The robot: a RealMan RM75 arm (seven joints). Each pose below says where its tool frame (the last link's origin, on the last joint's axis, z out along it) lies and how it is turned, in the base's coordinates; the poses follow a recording.
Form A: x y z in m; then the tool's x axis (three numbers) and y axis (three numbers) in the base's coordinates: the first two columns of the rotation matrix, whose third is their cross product.
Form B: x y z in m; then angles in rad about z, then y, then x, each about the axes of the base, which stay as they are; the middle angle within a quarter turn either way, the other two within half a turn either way. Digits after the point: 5 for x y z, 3 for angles.
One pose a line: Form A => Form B
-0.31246 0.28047 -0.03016 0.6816 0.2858 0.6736 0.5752 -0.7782 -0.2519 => -0.31246 0.28047 -0.03016 -0.701 0.469 -2.464
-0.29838 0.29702 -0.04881 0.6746 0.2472 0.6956 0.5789 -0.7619 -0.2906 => -0.29838 0.29702 -0.04881 -0.709 0.476 -2.403
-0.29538 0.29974 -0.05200 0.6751 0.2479 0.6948 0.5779 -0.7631 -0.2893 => -0.29538 0.29974 -0.05200 -0.708 0.476 -2.405
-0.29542 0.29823 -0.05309 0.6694 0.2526 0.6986 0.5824 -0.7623 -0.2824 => -0.29542 0.29823 -0.05309 -0.716 0.479 -2.405
